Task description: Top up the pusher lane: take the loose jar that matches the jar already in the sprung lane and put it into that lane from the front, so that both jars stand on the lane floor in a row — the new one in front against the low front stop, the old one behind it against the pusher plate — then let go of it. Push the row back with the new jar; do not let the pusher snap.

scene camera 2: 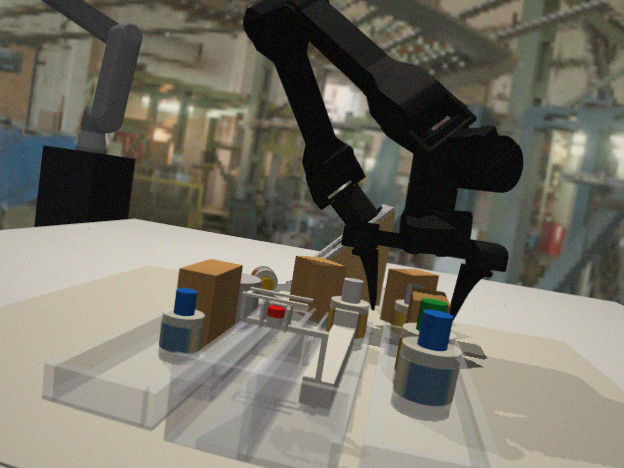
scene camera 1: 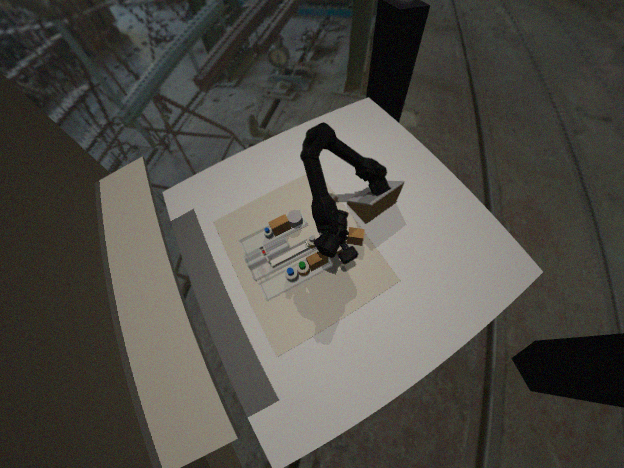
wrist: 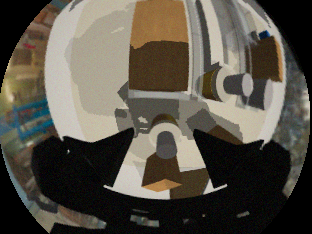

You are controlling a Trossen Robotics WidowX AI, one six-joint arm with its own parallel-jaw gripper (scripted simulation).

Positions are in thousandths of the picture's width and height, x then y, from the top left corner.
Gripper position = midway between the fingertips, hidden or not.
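My gripper (scene camera 2: 658, 676), visible too at (wrist: 527, 562), is open and holds nothing.
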